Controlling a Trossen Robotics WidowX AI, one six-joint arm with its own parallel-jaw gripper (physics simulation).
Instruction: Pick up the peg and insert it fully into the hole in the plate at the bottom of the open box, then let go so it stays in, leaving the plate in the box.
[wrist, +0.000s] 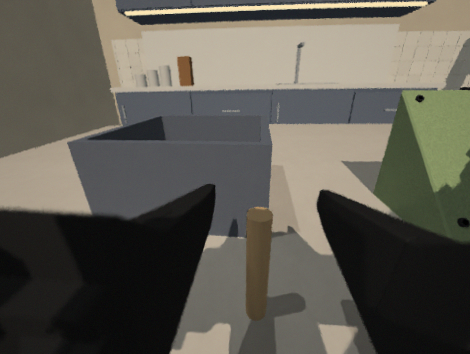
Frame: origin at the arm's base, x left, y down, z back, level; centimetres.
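Seen in the pictures: gripper, fingertip midpoint: (266, 195).
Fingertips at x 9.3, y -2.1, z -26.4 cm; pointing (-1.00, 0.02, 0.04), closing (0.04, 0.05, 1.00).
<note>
Pixels of each thing's top centre, then the offset from my fingertips to it.
- wooden peg, top centre: (259, 214) dx +0.2, dy +1.0, dz -0.3 cm
- open blue-grey box, top centre: (194, 124) dx -17.6, dy -0.7, dz -7.0 cm
The wooden peg (258, 265) stands upright on the table, in the lower middle of the wrist view. My gripper (266, 195) is open, with one black finger on each side of the peg and a gap on both sides. The open blue-grey box (180, 175) stands beyond the peg, to the left. Parts of its inner walls show, but its bottom, the plate and the hole are hidden behind the near wall.
A large green block (410, 160) with dark round holes stands at the right edge, beyond my right finger. Far behind are a counter with blue cabinets (310, 106), a faucet (298, 62), a brown block (185, 71) and grey canisters (165, 76).
</note>
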